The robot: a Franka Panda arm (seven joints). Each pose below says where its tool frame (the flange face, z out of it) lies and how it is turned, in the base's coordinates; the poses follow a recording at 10 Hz.
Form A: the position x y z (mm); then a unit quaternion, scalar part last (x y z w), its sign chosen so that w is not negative.
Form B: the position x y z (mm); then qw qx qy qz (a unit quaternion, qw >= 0). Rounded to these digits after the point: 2 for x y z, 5 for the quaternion.
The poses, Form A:
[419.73 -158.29 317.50 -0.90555 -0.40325 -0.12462 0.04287]
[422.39 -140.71 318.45 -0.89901 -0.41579 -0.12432 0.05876]
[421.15 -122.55 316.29 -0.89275 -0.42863 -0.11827 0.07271]
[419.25 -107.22 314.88 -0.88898 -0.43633 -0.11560 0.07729]
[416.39 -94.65 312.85 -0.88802 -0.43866 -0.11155 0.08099]
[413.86 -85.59 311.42 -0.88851 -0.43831 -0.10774 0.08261]
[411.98 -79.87 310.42 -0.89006 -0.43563 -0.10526 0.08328]
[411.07 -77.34 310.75 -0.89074 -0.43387 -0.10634 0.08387]
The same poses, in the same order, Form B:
[419.73 -158.29 317.50 0.04287 -0.90555 -0.40325 -0.12462]
[422.39 -140.71 318.45 0.05876 -0.89901 -0.41579 -0.12432]
[421.15 -122.55 316.29 0.07271 -0.89275 -0.42863 -0.11827]
[419.25 -107.22 314.88 0.07729 -0.88898 -0.43633 -0.11560]
[416.39 -94.65 312.85 0.08099 -0.88802 -0.43866 -0.11155]
[413.86 -85.59 311.42 0.08261 -0.88851 -0.43831 -0.10774]
[411.98 -79.87 310.42 0.08328 -0.89006 -0.43563 -0.10526]
[411.07 -77.34 310.75 0.08387 -0.89074 -0.43387 -0.10634]

